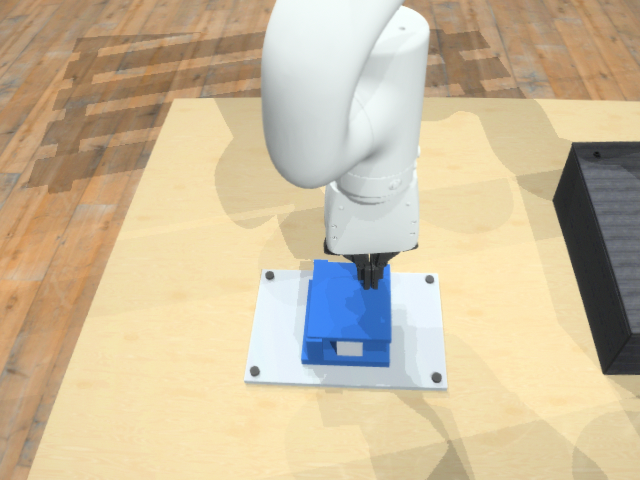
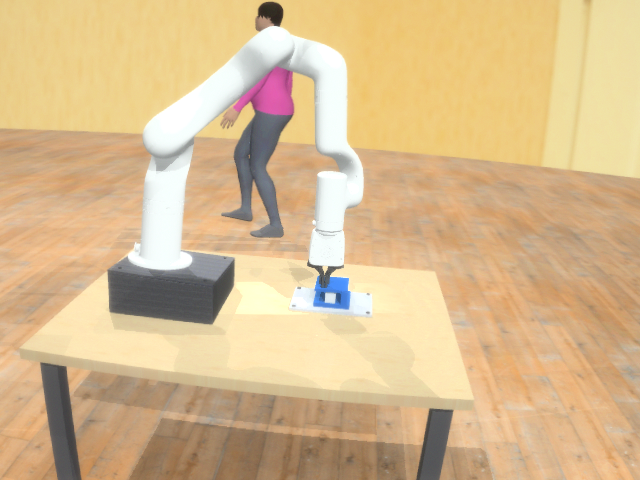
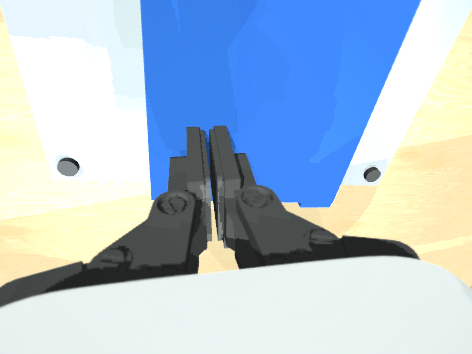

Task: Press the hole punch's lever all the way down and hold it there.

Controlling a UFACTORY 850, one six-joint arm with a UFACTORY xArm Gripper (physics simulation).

Observation:
I see my gripper [image 2: 323, 286], a blue lever [image 1: 341, 310] and a white plate [image 1: 417, 357].
The blue lever also shows in image 3 [image 3: 296, 92]. My gripper shows as well in image 3 [image 3: 207, 155]. The white plate shows as well in image 2 [image 2: 360, 305] and in image 3 [image 3: 84, 74].

